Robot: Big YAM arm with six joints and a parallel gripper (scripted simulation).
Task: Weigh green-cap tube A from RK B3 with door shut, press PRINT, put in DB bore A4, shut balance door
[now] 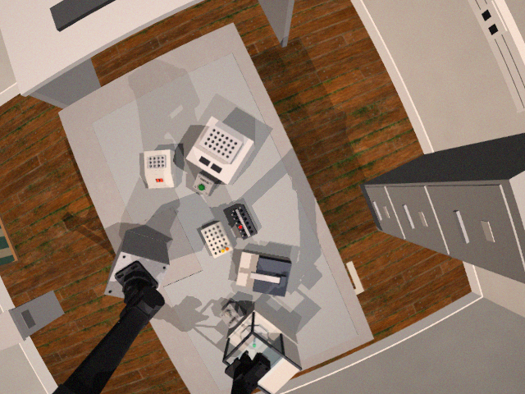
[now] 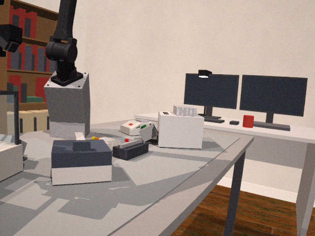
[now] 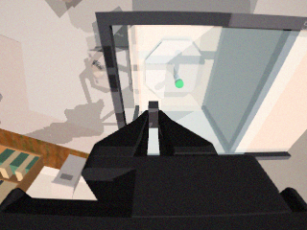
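My gripper is now 1 cm short of the pale pan, 4 cm to the left of it and 14 cm above it. Round my hand: spectrophotometer: 19 cm ahead, 17 cm to the left, 16 cm below; tinted glass pane: 1 cm ahead, 3 cm to the right, 1 cm below; white print key: 3 cm behind, 10 cm to the left, 15 cm below.
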